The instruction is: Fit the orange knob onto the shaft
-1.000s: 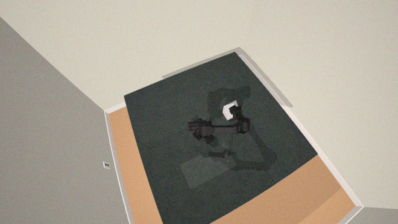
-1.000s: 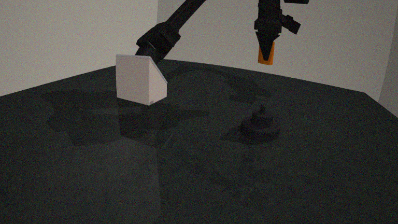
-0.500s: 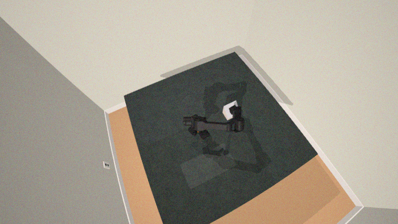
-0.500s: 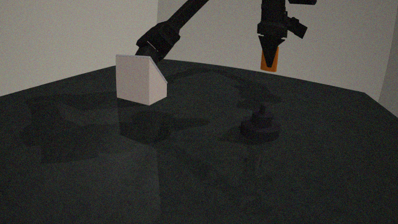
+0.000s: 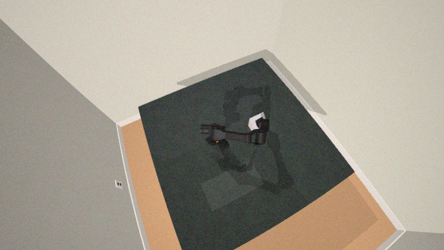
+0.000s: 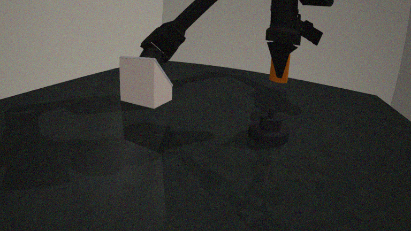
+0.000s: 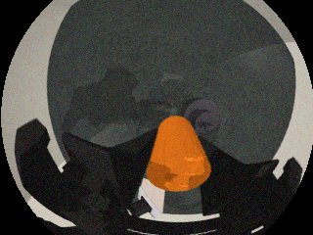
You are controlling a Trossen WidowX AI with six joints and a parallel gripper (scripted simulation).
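Right now my gripper tip is 60 mm to the left of the dark round pedestal and 80 mm above it. From my gripper tip the other things lie so: orange knob 20 mm above.
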